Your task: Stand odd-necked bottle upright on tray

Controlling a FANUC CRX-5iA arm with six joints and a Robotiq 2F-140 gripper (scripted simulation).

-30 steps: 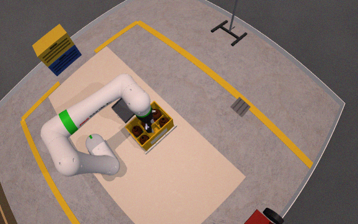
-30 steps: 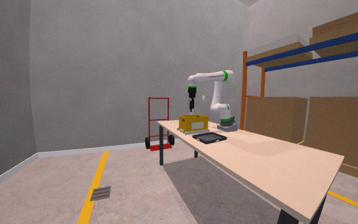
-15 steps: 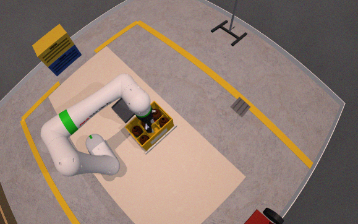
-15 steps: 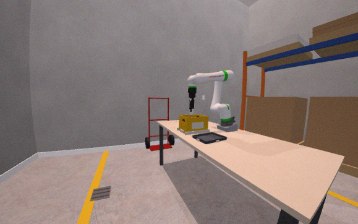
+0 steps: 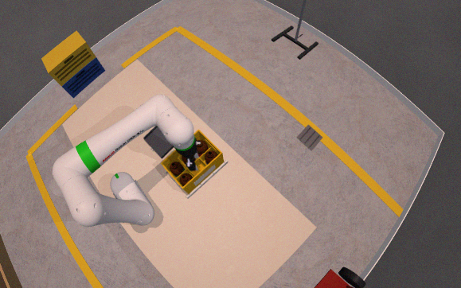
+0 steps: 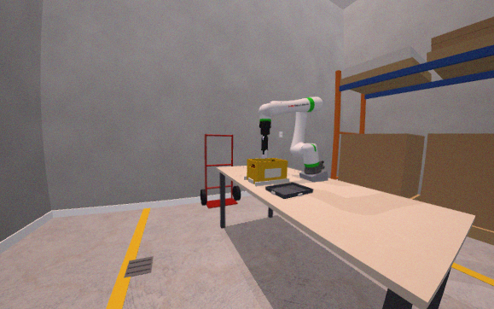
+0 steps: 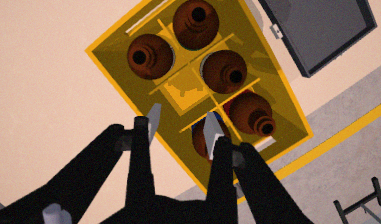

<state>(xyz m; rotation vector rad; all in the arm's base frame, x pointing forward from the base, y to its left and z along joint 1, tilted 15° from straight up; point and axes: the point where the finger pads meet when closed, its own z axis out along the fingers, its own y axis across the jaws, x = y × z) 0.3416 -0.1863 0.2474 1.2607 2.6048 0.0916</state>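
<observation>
The yellow crate is 1 cm ahead of my hand, 4 cm to the left of it and 13 cm below it. Also, from my hand: dark tray 4 cm ahead, 33 cm to the left, 20 cm below; brown bottle 1 cm ahead, 8 cm to the left, 13 cm below.
</observation>
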